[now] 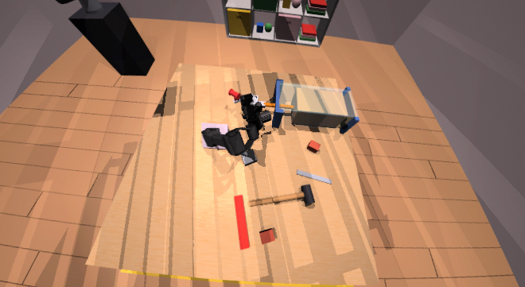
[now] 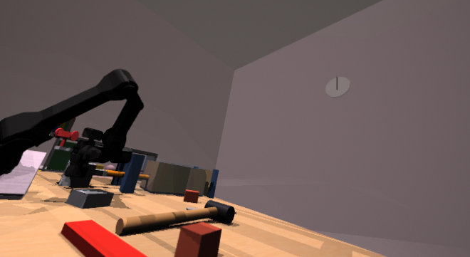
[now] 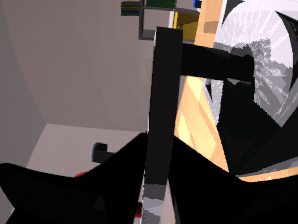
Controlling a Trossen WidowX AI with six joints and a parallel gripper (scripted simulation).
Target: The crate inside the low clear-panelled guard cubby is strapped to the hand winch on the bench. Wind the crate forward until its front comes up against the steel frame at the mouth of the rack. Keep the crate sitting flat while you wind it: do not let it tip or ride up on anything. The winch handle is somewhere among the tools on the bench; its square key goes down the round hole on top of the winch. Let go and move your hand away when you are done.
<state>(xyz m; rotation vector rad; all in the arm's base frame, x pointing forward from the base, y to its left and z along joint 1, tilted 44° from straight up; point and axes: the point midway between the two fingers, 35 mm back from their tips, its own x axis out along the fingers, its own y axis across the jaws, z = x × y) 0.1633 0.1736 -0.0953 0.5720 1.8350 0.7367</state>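
Right now the winch handle is 2 cm to the right of my gripper tip, 1 cm behind it and 1 cm above it. The rest, counted from my gripper tip: red grip (4 cm behind, 4 cm above, 3 cm to the right); blue steel frame (21 cm ahead, 3 cm below); winch (10 cm below, 3 cm ahead, 1 cm to the left).
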